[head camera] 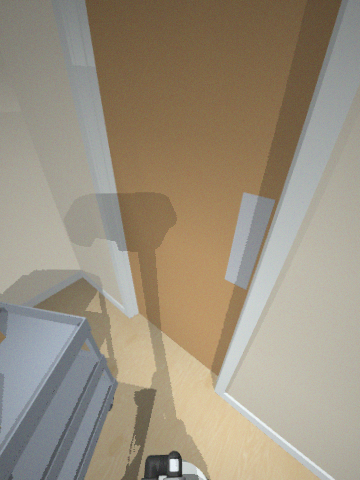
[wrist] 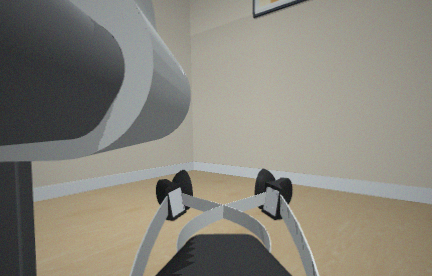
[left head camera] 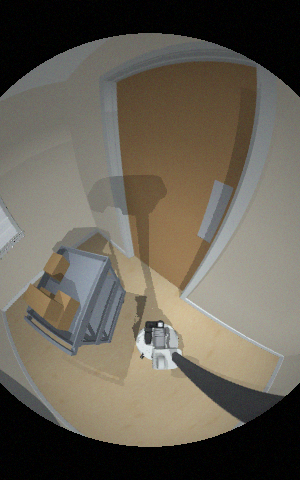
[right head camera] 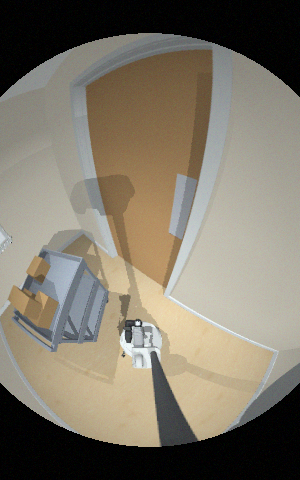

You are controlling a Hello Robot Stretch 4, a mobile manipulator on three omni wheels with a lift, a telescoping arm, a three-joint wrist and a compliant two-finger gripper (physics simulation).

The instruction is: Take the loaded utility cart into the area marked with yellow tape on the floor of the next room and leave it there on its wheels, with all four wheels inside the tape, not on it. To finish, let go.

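Frame: origin at the robot's base, x ahead, y left, z up, level; centimetres.
Seen in the pictures: gripper, fingertip midpoint: (wrist: 223,185) (left head camera: 147,359) (right head camera: 128,357).
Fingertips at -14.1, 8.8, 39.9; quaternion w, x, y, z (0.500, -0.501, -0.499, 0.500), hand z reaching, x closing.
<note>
Pixels of each thing's top centre, then the offset from my fingertips to it, as dx, dy, dz. "spot": a spot on its surface instead.
- grey three-tier utility cart, surface spot: (head camera: 37,372) spot: +51.3, +39.8, +36.8
- brown door, surface spot: (head camera: 185,150) (right head camera: 137,146) (left head camera: 175,148) spot: +97.9, -13.4, +101.7
- grey plate, middle of its top: (head camera: 258,195) (right head camera: 186,175) (left head camera: 223,183) +79.0, -36.0, +91.7
The grey three-tier utility cart (head camera: 37,372) (left head camera: 90,272) (right head camera: 64,272) stands upright to the left of the robot, apart from it, near the left wall. Several brown boxes (left head camera: 57,266) (right head camera: 37,269) lie on its top tray. My gripper (wrist: 223,185) is open in the wrist view, its two dark fingertips wide apart with nothing between them; the cart does not show there. The brown door (head camera: 185,150) (left head camera: 175,150) (right head camera: 140,150) fills the doorway ahead and looks closed. The yellow tape does not show in these views.
A grey plate (head camera: 250,240) (left head camera: 215,210) (right head camera: 182,206) is on the door's right side. White door frame posts (head camera: 277,230) stand at both sides. Walls with white skirting lie left and right. A framed picture (wrist: 280,5) hangs on the wall in the wrist view.
</note>
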